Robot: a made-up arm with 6 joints. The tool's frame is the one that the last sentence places. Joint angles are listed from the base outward.
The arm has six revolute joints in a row. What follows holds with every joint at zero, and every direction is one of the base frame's. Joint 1 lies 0.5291 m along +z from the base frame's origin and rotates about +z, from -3.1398 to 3.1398 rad. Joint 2 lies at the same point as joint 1 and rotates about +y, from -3.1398 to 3.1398 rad. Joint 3 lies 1.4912 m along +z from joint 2 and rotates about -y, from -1.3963 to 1.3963 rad. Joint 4 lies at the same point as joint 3 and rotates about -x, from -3.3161 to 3.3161 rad. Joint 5 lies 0.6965 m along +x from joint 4 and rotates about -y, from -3.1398 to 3.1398 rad. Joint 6 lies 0.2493 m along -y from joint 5 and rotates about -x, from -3.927 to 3.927 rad. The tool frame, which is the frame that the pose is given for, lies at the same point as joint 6; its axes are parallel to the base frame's.
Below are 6 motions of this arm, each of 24 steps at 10 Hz.
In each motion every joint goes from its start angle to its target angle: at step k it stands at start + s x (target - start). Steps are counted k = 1, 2, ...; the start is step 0. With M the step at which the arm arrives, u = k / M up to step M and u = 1 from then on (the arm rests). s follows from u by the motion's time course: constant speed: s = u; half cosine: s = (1 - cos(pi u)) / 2; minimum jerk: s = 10 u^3 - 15 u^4 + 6 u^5.
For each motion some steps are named. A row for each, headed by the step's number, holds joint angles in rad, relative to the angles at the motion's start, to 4 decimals.
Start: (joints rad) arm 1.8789 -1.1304 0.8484 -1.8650 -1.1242 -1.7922
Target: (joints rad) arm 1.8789 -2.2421 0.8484 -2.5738 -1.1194 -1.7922
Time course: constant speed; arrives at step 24
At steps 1, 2, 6, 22, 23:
1: 0.0000 -0.0463 0.0000 -0.0295 0.0002 0.0000
2: 0.0000 -0.0926 0.0000 -0.0591 0.0004 0.0000
6: 0.0000 -0.2779 0.0000 -0.1772 0.0012 0.0000
22: 0.0000 -1.0191 0.0000 -0.6497 0.0044 0.0000
23: 0.0000 -1.0654 0.0000 -0.6793 0.0046 0.0000

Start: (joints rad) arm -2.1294 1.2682 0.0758 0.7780 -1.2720 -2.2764
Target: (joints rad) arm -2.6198 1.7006 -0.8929 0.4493 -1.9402 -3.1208
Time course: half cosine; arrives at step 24
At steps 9, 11, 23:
9: -0.1514 0.1335 -0.2990 -0.1015 -0.2062 -0.2606
11: -0.2132 0.1880 -0.4211 -0.1429 -0.2905 -0.3671
23: -0.4883 0.4306 -0.9646 -0.3273 -0.6653 -0.8408

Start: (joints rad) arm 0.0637 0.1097 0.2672 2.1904 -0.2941 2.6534
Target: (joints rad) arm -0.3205 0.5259 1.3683 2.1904 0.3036 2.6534
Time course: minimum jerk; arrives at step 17
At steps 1, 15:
1: -0.0007 0.0008 0.0020 0.0000 0.0011 0.0000
15: -0.3790 0.4106 1.0862 0.0000 0.5896 0.0000

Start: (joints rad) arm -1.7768 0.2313 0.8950 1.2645 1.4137 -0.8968
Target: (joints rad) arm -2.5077 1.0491 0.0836 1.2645 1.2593 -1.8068
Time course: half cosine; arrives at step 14
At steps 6, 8, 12, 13, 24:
6: -0.2841 0.3179 -0.3154 0.0000 -0.0600 -0.3538
8: -0.4468 0.4999 -0.4960 0.0000 -0.0944 -0.5562
12: -0.6947 0.7773 -0.7712 0.0000 -0.1468 -0.8649
13: -0.7217 0.8075 -0.8012 0.0000 -0.1525 -0.8986
24: -0.7309 0.8178 -0.8114 0.0000 -0.1544 -0.9100

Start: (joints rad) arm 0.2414 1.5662 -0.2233 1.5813 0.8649 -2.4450
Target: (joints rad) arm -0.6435 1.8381 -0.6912 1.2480 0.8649 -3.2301
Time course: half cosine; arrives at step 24
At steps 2, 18, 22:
2: -0.0151 0.0046 -0.0080 -0.0057 0.0000 -0.0134
18: -0.7553 0.2321 -0.3994 -0.2845 0.0000 -0.6701
22: -0.8698 0.2673 -0.4599 -0.3276 0.0000 -0.7717

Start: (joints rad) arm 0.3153 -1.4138 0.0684 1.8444 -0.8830 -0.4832
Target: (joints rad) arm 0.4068 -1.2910 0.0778 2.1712 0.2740 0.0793
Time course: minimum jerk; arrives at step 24
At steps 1, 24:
1: 0.0001 0.0001 0.0000 0.0002 0.0008 0.0004
24: 0.0915 0.1228 0.0094 0.3268 1.1570 0.5625

